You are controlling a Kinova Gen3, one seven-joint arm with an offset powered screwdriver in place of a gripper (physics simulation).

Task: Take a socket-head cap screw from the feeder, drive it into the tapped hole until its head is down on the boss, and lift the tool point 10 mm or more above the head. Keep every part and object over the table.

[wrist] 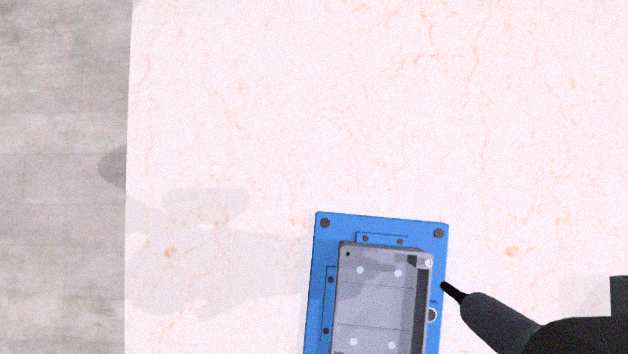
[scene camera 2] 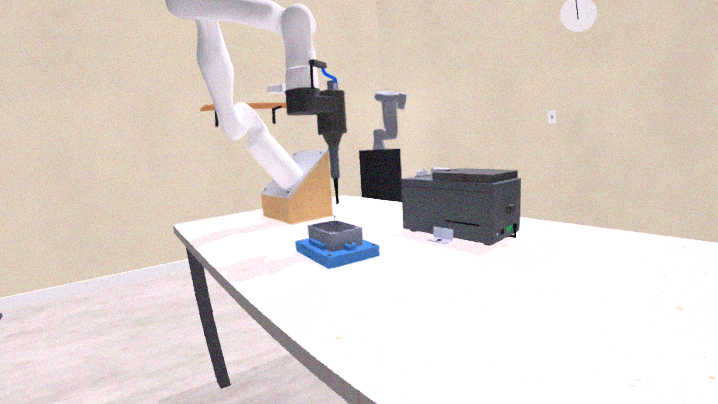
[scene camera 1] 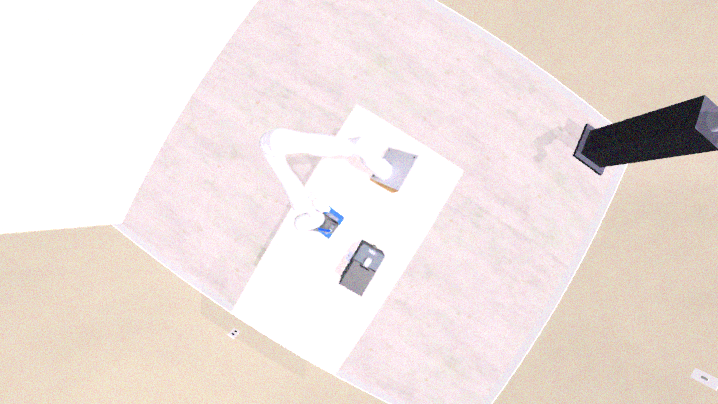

Labels:
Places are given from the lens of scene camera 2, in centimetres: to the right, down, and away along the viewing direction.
blue fixture [scene camera 2: 343, 257]: -3, 11, 71

